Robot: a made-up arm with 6 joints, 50 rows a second.
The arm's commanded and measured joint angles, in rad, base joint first. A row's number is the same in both.
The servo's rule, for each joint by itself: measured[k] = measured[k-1] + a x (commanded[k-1-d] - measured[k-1]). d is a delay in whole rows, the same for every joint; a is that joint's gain. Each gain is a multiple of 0.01, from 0.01 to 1. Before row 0 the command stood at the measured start. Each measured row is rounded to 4 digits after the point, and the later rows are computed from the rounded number. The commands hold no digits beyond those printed.
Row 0, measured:
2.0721, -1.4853, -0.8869, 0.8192, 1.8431, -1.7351
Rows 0 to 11, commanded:
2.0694, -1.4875, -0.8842, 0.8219, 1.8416, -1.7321
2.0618, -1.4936, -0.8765, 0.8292, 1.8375, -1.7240
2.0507, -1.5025, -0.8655, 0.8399, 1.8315, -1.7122
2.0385, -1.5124, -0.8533, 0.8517, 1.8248, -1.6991
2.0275, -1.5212, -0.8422, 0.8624, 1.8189, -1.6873
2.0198, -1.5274, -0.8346, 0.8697, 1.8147, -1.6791
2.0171, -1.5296, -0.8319, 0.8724, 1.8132, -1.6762
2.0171, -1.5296, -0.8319, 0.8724, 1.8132, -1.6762
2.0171, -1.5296, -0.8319, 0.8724, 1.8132, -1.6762
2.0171, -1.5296, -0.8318, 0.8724, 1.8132, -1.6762
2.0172, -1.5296, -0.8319, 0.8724, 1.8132, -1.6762
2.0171, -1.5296, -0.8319, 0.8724, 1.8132, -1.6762
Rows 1 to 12, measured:
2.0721, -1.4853, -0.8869, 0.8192, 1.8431, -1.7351
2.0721, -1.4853, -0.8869, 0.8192, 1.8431, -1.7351
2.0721, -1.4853, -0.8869, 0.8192, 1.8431, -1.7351
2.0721, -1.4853, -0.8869, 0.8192, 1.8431, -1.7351
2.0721, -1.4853, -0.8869, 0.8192, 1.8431, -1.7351
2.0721, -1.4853, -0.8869, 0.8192, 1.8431, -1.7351
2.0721, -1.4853, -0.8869, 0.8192, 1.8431, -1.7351
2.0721, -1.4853, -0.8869, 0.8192, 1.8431, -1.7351
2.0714, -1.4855, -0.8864, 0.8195, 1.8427, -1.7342
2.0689, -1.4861, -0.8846, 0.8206, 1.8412, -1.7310
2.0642, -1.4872, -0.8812, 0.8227, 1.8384, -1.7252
2.0575, -1.4890, -0.8762, 0.8259, 1.8345, -1.7171
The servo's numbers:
d 8
a 0.26 0.07 0.18 0.11 0.29 0.31

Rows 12 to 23, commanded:
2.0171, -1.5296, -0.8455, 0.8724, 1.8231, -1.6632
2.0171, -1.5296, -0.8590, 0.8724, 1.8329, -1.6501
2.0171, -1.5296, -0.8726, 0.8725, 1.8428, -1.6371
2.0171, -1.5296, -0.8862, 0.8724, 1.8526, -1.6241
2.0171, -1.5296, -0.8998, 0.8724, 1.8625, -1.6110
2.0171, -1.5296, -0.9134, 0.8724, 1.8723, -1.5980
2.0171, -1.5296, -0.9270, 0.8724, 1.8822, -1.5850
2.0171, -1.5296, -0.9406, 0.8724, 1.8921, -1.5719
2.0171, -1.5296, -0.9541, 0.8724, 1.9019, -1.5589
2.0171, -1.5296, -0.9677, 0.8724, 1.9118, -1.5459
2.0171, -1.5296, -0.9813, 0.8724, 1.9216, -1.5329
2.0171, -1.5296, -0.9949, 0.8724, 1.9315, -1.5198
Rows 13 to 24, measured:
2.0497, -1.4913, -0.8701, 0.8299, 1.8300, -1.7079
2.0419, -1.4938, -0.8637, 0.8343, 1.8256, -1.6990
2.0355, -1.4963, -0.8580, 0.8385, 1.8220, -1.6919
2.0307, -1.4986, -0.8533, 0.8422, 1.8194, -1.6870
2.0272, -1.5008, -0.8494, 0.8455, 1.8176, -1.6837
2.0246, -1.5028, -0.8462, 0.8485, 1.8163, -1.6814
2.0227, -1.5047, -0.8436, 0.8511, 1.8154, -1.6798
2.0212, -1.5064, -0.8415, 0.8534, 1.8148, -1.6787
2.0201, -1.5080, -0.8422, 0.8555, 1.8172, -1.6739
2.0193, -1.5095, -0.8452, 0.8574, 1.8218, -1.6665
2.0187, -1.5109, -0.8501, 0.8591, 1.8279, -1.6574
2.0183, -1.5122, -0.8566, 0.8606, 1.8351, -1.6471

